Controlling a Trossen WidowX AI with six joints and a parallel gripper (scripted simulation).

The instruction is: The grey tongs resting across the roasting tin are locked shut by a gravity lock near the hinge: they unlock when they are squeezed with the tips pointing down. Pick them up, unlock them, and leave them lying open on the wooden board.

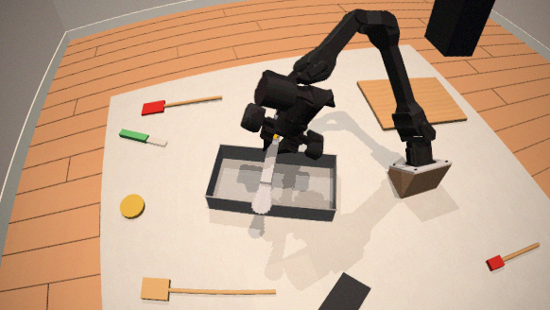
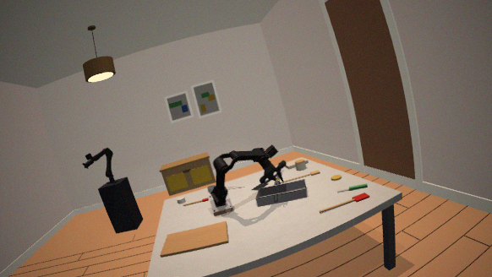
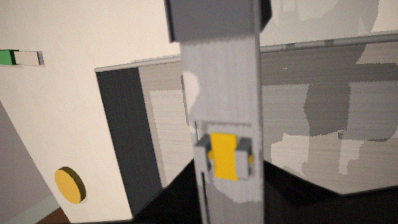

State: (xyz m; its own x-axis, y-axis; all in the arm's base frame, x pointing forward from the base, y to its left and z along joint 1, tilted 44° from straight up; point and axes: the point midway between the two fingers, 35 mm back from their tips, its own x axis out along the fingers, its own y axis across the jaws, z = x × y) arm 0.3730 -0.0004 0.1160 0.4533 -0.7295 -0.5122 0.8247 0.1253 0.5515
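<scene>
My gripper tip is 3 cm below the yellow lock piece, 2 cm to the left of it and 2 cm past it. The rest, counted from my gripper tip: grey roasting tin: 8 cm below, 3 cm to the left, 1 cm behind; black slab: 41 cm to the left, 10 cm below, 4 cm behind; green-handled tool: 35 cm ahead, 21 cm to the right, 10 cm below.
</scene>
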